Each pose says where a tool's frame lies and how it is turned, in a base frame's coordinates. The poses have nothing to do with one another.
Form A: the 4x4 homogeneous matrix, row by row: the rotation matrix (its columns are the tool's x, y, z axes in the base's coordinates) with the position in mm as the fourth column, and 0 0 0 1 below. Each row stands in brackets.
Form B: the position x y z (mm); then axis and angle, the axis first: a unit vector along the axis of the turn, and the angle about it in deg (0 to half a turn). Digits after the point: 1 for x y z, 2 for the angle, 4 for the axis. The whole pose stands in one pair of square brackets.
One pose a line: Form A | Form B
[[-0.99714, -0.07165, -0.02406, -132.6], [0.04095, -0.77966, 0.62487, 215.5], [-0.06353, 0.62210, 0.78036, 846.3], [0, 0, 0, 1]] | [-132.6, 215.5, 846.3, -0.0232, 0.3307, 0.9434, 176.58]
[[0.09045, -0.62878, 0.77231, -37.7], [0.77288, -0.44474, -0.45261, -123.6], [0.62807, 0.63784, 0.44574, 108.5], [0, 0, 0, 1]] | [-37.7, -123.6, 108.5, 0.6120, 0.0810, 0.7867, 117.02]
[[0.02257, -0.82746, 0.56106, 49.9], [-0.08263, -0.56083, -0.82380, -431.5], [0.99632, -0.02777, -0.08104, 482.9], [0, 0, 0, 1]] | [49.9, -431.5, 482.9, 0.6781, -0.3708, 0.6345, 144.06]
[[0.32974, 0.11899, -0.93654, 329.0], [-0.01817, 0.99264, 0.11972, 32.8], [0.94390, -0.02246, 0.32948, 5.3], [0, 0, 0, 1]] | [329.0, 32.8, 5.3, -0.0752, -0.9945, -0.0725, 70.98]
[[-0.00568, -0.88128, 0.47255, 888.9], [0.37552, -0.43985, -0.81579, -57.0], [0.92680, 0.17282, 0.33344, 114.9], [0, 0, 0, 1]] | [888.9, -57.0, 114.9, 0.5947, -0.2733, 0.7561, 123.78]
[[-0.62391, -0.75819, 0.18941, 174.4], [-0.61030, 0.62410, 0.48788, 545.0], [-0.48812, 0.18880, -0.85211, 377.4], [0, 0, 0, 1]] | [174.4, 545.0, 377.4, -0.3960, 0.8971, 0.1958, 157.81]
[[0.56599, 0.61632, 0.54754, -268.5], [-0.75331, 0.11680, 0.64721, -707.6], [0.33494, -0.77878, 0.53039, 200.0], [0, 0, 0, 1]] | [-268.5, -707.6, 200.0, -0.7171, 0.1069, -0.6887, 83.88]
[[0.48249, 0.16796, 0.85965, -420.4], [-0.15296, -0.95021, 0.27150, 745.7], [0.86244, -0.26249, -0.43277, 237.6], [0, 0, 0, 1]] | [-420.4, 745.7, 237.6, -0.8571, -0.0045, -0.5151, 161.85]
